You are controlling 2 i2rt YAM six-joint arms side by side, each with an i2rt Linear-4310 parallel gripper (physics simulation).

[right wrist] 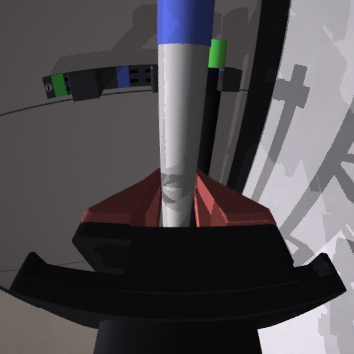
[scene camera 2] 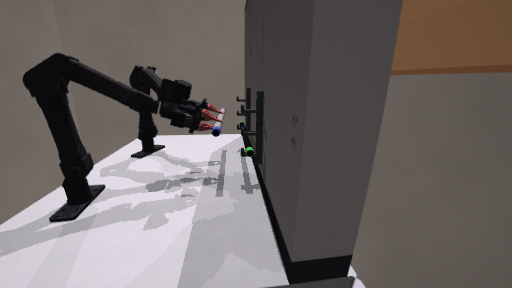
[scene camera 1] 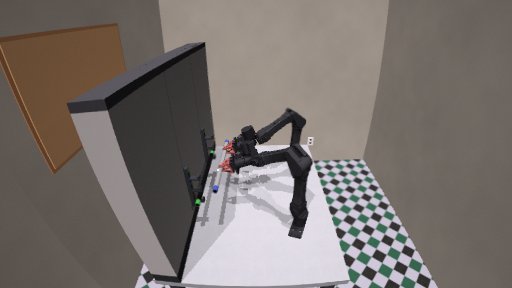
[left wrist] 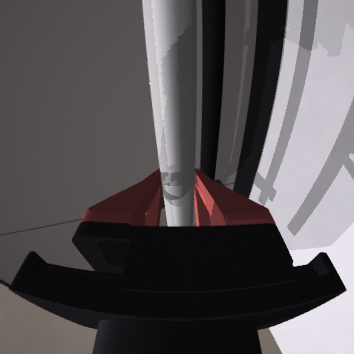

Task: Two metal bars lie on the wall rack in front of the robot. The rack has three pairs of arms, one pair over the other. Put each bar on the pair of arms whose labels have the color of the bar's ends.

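Frame: origin at the left arm's base, x ahead, y left, z up, level; metres.
Seen in the pictures: left gripper, fingertip midpoint: (scene camera 1: 219, 168) (left wrist: 177, 175); right gripper, fingertip midpoint: (right wrist: 177, 174) (scene camera 2: 221, 125) (scene camera 1: 223, 150); left arm's base at its link origin: (scene camera 2: 149, 151) (scene camera 1: 298, 223); right arm's base at its link origin: (scene camera 2: 81, 202).
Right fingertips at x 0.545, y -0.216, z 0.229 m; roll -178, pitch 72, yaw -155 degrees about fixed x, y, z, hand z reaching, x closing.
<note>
Pixels of each thing's top centre, then the offset from my right fingertips to it. "spot": a spot on its surface instead. Level surfaces: height alone.
- grey bar with blue ends, top centre: (left wrist: 148, 109) (right wrist: 163, 261) (scene camera 2: 220, 114) (scene camera 1: 221, 160) 0.121 m left, 0.054 m back, 0.018 m up
- rack at its top centre: (right wrist: 37, 90) (scene camera 2: 252, 90) (scene camera 1: 206, 128) 0.020 m right, 0.120 m ahead, 0.125 m up
- rack's green label at a spot on its surface: (right wrist: 59, 85) spot: 0.014 m right, 0.135 m ahead, 0.105 m up
- blue label at a spot on its surface: (right wrist: 123, 76) spot: 0.015 m right, 0.135 m ahead, 0.029 m up
- white table at its surface level: 0.229 m down
A grey bar with blue ends (scene camera 1: 215, 189) (scene camera 2: 216, 131) (left wrist: 175, 100) (right wrist: 184, 110) is held above the table, apart from and in front of the rack. My left gripper (scene camera 1: 221, 166) (scene camera 2: 222, 112) (left wrist: 177, 175) and my right gripper (scene camera 1: 228, 147) (scene camera 2: 216, 123) (right wrist: 177, 174) are both shut on it. A dark bar with green ends (scene camera 1: 198, 202) (scene camera 2: 250, 151) (right wrist: 218, 53) lies on the lowest arms of the rack (scene camera 1: 189, 182) (scene camera 2: 260, 105) (right wrist: 110, 78). The rack's green label (right wrist: 59, 85) and blue label (right wrist: 123, 76) show in the right wrist view; the green one is higher.
The rack is fixed to a tall dark wall panel (scene camera 1: 150, 150) (scene camera 2: 285, 150). The panel stands along the edge of the white table (scene camera 1: 260, 255) (scene camera 2: 135, 255). The two grippers are close together along the bar. A cork board (scene camera 1: 65, 90) hangs behind the panel.
</note>
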